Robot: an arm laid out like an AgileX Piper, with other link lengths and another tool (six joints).
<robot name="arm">
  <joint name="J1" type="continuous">
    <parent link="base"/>
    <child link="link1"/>
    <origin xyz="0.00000 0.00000 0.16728"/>
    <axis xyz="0 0 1"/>
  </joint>
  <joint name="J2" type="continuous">
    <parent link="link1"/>
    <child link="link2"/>
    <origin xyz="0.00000 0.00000 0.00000"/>
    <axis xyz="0 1 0"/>
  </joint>
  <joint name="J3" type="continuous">
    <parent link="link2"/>
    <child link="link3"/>
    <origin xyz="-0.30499 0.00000 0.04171"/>
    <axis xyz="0 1 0"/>
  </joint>
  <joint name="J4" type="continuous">
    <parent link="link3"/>
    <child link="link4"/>
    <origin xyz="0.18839 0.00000 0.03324"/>
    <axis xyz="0.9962 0 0.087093"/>
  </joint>
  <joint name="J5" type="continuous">
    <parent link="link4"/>
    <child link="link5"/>
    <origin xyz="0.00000 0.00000 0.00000"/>
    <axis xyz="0 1 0"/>
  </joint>
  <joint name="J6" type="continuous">
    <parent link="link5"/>
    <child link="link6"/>
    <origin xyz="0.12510 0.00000 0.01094"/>
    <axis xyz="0.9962 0 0.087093"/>
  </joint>
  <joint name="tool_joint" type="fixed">
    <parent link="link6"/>
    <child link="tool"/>
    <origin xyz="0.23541 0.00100 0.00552" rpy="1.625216 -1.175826 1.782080"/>
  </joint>
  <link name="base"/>
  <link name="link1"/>
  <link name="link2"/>
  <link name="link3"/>
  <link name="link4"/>
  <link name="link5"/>
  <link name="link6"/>
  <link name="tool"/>
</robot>
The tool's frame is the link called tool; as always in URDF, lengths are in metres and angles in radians. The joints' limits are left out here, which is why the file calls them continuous.
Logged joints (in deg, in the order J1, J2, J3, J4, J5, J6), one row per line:
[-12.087 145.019 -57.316 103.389 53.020 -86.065]
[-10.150 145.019 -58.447 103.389 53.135 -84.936]
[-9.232 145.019 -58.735 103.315 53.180 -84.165]
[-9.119 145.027 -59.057 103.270 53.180 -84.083]
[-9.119 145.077 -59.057 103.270 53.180 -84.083]
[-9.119 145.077 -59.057 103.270 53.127 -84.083]
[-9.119 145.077 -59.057 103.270 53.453 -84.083]
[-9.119 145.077 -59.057 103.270 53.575 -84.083]
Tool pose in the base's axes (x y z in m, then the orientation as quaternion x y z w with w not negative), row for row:
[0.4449 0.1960 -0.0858 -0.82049 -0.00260 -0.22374 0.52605]
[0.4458 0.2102 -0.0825 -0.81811 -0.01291 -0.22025 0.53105]
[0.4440 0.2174 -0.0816 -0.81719 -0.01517 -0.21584 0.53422]
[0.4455 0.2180 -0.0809 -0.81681 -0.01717 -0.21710 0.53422]
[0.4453 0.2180 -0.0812 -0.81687 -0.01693 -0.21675 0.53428]
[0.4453 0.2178 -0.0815 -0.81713 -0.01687 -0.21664 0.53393]
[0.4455 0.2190 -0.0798 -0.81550 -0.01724 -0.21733 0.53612]
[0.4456 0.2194 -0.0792 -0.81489 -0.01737 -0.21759 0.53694]
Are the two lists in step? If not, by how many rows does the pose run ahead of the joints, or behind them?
They are in step.
